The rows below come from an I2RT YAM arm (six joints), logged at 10 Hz.
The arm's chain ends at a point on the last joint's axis. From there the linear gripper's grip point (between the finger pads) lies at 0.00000 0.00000 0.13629 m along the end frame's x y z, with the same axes.
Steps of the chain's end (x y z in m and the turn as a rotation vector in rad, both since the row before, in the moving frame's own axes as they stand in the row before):
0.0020, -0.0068, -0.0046, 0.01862, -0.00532, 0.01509
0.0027, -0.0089, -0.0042, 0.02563, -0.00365, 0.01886
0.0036, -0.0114, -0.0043, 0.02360, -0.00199, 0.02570
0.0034, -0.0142, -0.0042, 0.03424, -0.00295, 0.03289
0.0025, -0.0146, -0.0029, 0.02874, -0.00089, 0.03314
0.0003, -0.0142, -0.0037, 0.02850, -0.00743, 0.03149
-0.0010, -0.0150, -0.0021, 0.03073, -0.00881, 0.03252
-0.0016, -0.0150, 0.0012, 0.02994, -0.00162, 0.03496
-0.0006, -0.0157, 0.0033, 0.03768, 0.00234, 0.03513
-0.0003, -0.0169, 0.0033, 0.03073, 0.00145, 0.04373
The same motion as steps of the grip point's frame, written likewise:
0.0013, -0.0093, -0.0046, 0.01862, -0.00532, 0.01509
0.0022, -0.0124, -0.0042, 0.02563, -0.00365, 0.01886
0.0034, -0.0146, -0.0043, 0.02360, -0.00199, 0.02570
0.0031, -0.0189, -0.0043, 0.03424, -0.00295, 0.03289
0.0024, -0.0185, -0.0030, 0.02874, -0.00089, 0.03314
-0.0007, -0.0181, -0.0038, 0.02850, -0.00743, 0.03149
-0.0021, -0.0192, -0.0022, 0.03073, -0.00881, 0.03252
-0.0017, -0.0191, 0.0011, 0.02994, -0.00162, 0.03496
-0.0002, -0.0208, 0.0032, 0.03768, 0.00234, 0.03513
0.0000, -0.0211, 0.0032, 0.03073, 0.00145, 0.04373

